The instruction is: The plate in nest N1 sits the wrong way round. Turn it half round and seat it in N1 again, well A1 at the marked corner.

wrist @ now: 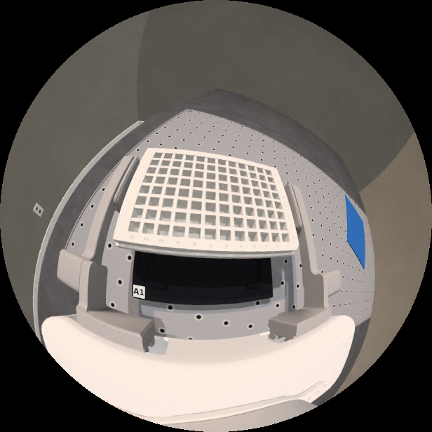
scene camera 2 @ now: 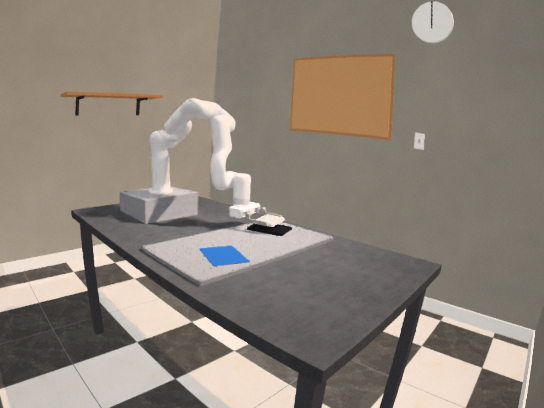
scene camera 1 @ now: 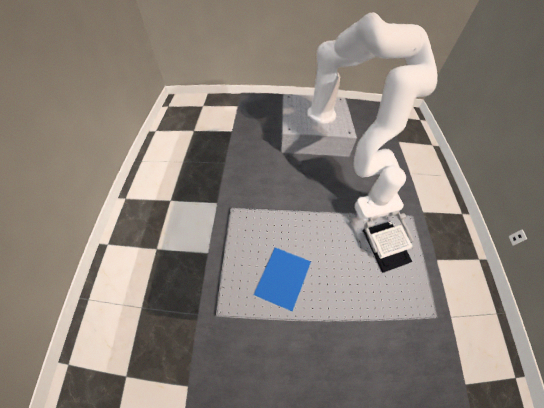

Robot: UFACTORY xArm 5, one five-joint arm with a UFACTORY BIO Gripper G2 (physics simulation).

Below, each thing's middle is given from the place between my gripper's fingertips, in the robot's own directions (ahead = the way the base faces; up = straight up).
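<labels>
The flat blue rectangle (scene camera 1: 281, 282) is 16 cm ahead of my hand, 35 cm to the right of it and 4 cm below it; going by their middles, it is the farthest from my hand of the things named here. Then I consider the black nest (wrist: 189, 280), which is 4 cm lower than my hand, 1 cm to the right of it and 2 cm behind it. As for the white well plate (scene camera 1: 393, 240), my hand is 1 cm to the left of it and 2 cm beyond it.
</labels>
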